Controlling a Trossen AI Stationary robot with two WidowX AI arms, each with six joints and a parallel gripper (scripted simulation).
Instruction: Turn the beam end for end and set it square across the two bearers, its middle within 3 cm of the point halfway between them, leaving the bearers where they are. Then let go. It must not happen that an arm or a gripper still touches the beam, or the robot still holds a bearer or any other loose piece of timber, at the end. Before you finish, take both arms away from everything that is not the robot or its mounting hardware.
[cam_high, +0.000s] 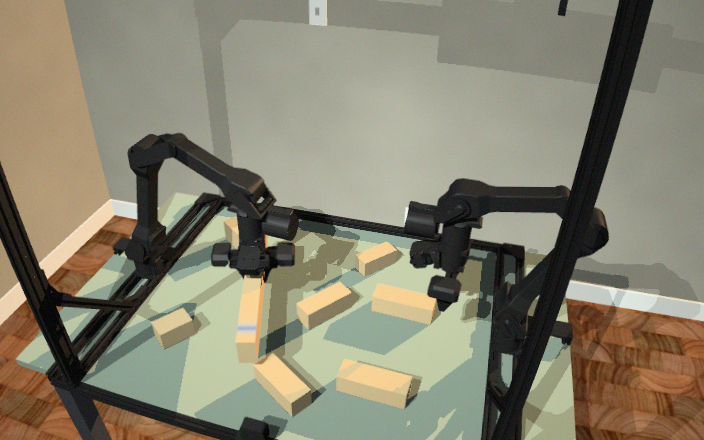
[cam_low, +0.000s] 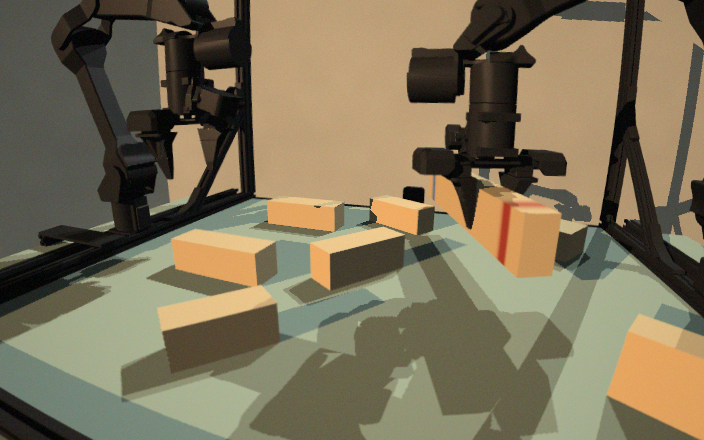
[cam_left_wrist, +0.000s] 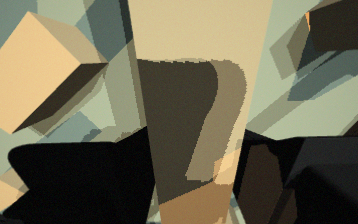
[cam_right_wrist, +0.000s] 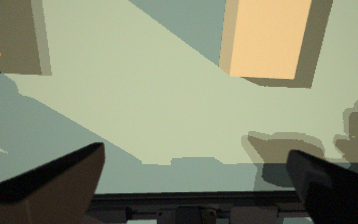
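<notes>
The beam is 5 cm behind my left hand, 2 cm to the right of it and 1 cm below it.
</notes>
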